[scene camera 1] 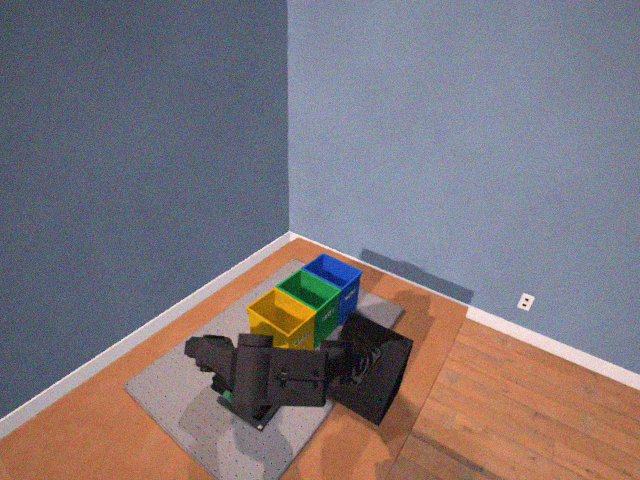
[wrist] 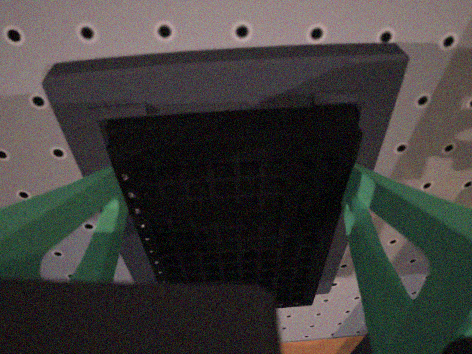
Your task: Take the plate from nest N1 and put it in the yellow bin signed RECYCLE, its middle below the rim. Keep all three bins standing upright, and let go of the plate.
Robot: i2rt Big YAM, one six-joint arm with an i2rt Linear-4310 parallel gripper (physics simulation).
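Where they show: gripper, fingertip midpoint: [wrist: 235, 176]; arm's base, origin of the base link: [scene camera 1: 358, 359].
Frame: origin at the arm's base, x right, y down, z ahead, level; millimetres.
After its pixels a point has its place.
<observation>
The black plate [wrist: 235, 165] @(x -248, y 116, z 242 mm) with a grid of wells lies flat in the dark grey nest [scene camera 1: 254, 421] @(x -277, y 131, z 130 mm) [wrist: 200, 82] @(x -262, y 131, z 264 mm) on the pegboard mat. The nest's name sign does not show in the wrist view. My gripper [scene camera 1: 225, 396] [wrist: 235, 176] @(x -246, y 125, z 229 mm) is shut on the plate, its green fingertips against the two long sides, inside the nest's outline. The plate is hidden behind the arm in the scene view. The yellow bin [scene camera 1: 283, 322] @(x 11, y 96, z 323 mm) stands upright behind the arm, and its inside shows no plate; its sign is too blurred to read.
A green bin [scene camera 1: 326, 321] @(x 90, y 57, z 196 mm) and a blue bin [scene camera 1: 349, 299] @(x 226, y 54, z 206 mm) stand upright in a row behind the yellow one. The arm's black base block [scene camera 1: 385, 361] @(x 30, y -22, z -65 mm) stands to the right. The grey perforated mat [scene camera 1: 160, 379] @(x -397, y 142, z 446 mm) [wrist: 280, 12] @(x -239, y 142, z 286 mm) lies under the bins and nest. Walls meet behind.
</observation>
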